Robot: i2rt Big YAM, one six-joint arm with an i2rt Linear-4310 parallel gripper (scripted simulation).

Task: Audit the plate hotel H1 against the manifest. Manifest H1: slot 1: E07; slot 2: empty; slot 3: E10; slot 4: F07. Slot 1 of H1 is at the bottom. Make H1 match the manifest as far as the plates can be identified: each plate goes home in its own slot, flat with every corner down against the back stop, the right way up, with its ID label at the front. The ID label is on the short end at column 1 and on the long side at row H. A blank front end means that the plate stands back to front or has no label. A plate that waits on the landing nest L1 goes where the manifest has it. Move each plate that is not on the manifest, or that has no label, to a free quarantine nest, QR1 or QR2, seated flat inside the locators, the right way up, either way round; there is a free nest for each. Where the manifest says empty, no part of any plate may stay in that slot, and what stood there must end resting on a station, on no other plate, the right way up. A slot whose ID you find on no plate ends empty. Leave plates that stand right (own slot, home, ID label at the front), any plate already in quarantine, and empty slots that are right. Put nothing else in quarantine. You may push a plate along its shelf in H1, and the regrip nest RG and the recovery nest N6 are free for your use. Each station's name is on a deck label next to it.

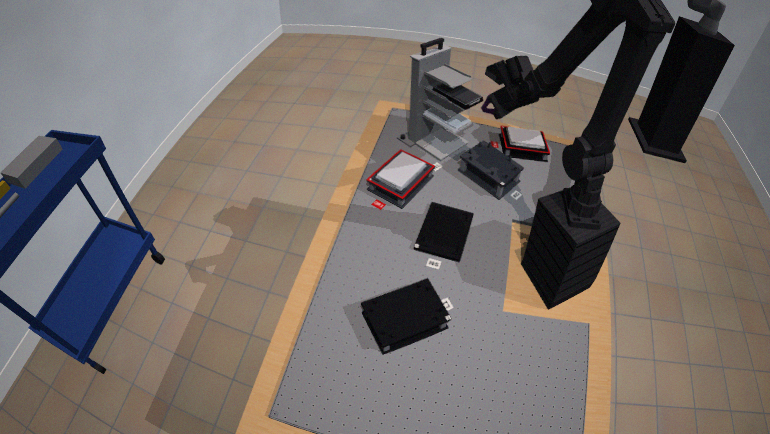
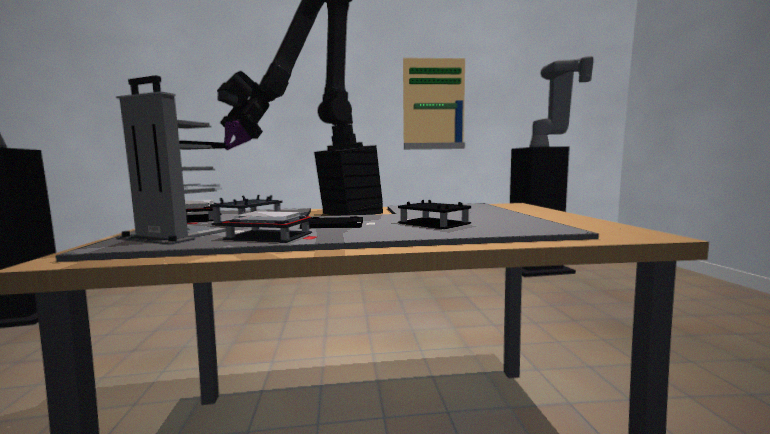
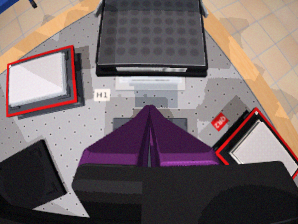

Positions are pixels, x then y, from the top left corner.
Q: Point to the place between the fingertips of my gripper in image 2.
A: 225, 148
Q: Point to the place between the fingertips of my gripper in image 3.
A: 149, 112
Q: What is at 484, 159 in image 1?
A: An RG nest.
